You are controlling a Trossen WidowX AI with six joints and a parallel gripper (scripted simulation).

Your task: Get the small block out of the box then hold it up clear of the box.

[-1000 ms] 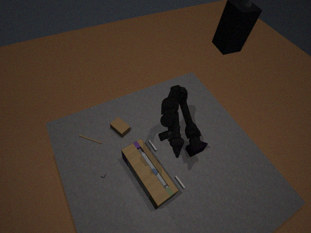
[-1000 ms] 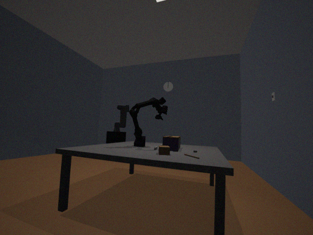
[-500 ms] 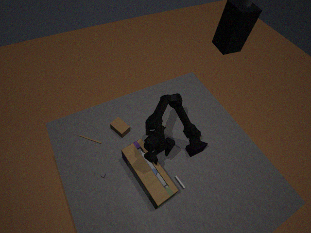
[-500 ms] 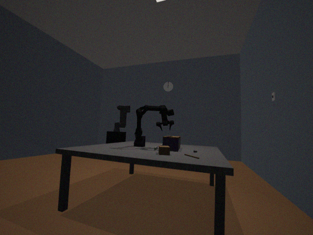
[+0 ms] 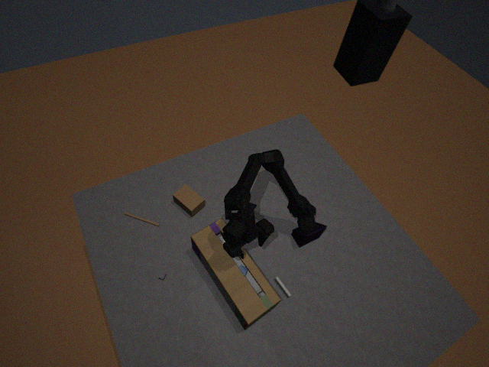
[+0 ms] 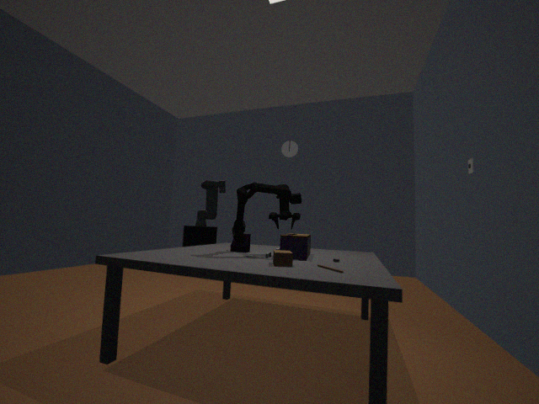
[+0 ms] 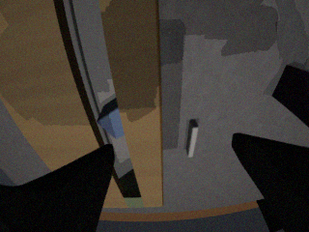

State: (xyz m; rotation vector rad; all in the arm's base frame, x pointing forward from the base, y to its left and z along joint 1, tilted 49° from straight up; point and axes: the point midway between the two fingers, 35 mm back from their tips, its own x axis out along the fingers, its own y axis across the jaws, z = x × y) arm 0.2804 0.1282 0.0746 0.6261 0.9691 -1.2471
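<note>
Now: the light-blue block 7 cm below my gripper tip, 5 cm ahead of it and 4 cm to the left of it. The rest, counted from my gripper tip: grey hook: 33 cm ahead, 15 cm below, 8 cm to the right; then tan box: 36 cm to the right, 14 cm ahead, 13 cm below; then thin wooden stick: 36 cm ahead, 35 cm to the right, 16 cm below.
</note>
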